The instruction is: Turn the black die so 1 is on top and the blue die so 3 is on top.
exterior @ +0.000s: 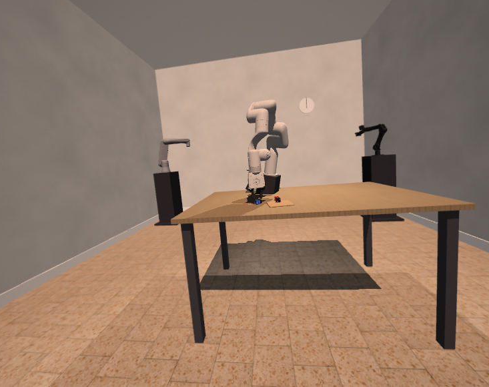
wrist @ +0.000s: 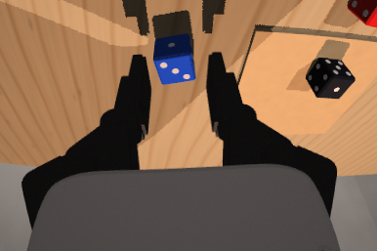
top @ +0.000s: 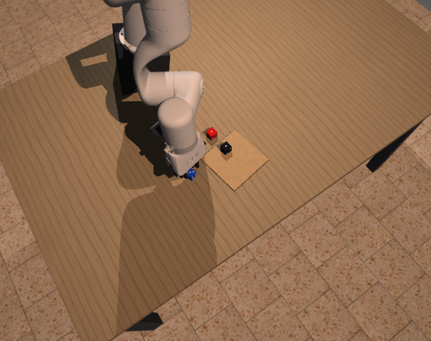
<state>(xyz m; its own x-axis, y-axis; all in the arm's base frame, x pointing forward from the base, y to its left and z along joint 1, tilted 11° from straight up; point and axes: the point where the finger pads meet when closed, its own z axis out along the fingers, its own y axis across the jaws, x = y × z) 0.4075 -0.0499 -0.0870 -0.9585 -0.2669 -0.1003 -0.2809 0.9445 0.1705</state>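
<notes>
The blue die is 1 cm ahead of my hand and 4 cm below it. From my hand the other things lie so: tan mat: 3 cm ahead, 13 cm to the left, 5 cm below; red die: 8 cm behind, 12 cm to the left, 4 cm below; black die: 1 cm behind, 13 cm to the left, 3 cm below.
</notes>
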